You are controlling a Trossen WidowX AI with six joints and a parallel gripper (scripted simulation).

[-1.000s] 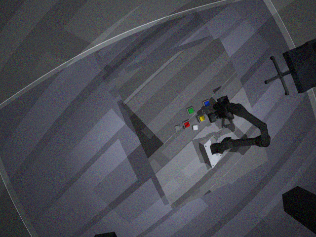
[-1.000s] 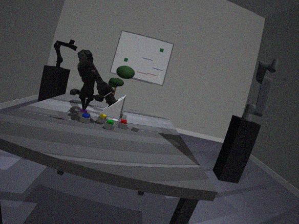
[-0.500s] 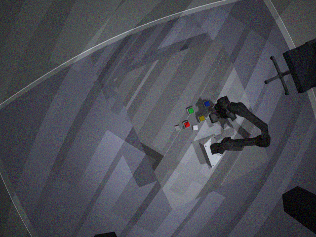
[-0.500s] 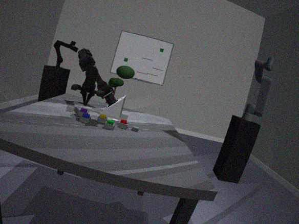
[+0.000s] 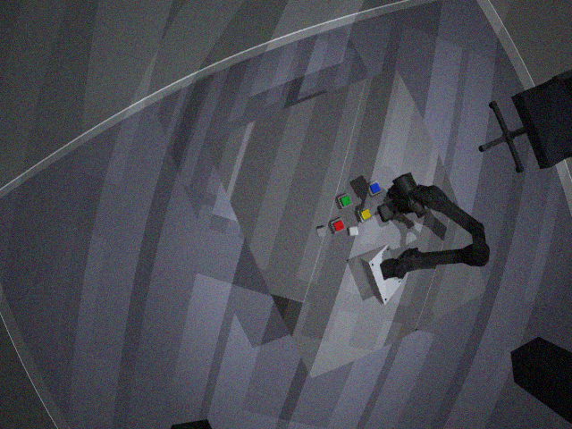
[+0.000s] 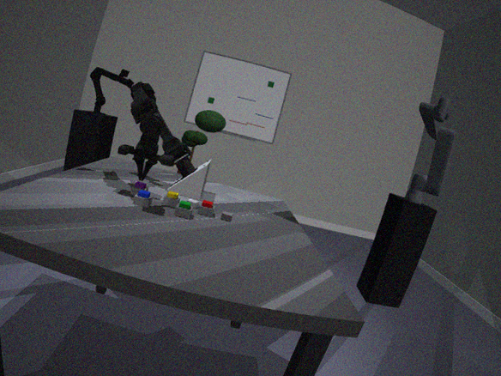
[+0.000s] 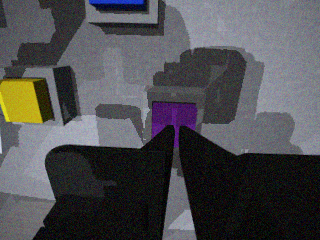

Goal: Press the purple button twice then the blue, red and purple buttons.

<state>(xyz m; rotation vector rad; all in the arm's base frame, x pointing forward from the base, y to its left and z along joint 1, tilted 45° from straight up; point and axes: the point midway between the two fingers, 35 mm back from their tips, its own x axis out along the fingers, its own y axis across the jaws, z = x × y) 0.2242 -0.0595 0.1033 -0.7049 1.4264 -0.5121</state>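
My gripper tip is now 2 cm above the purple button. Also, from my gripper tip: green button: 18 cm to the left, 8 cm ahead, 2 cm below; then blue button: 9 cm ahead, 5 cm to the left, 2 cm below; then yellow button: 12 cm to the left, 2 cm below.
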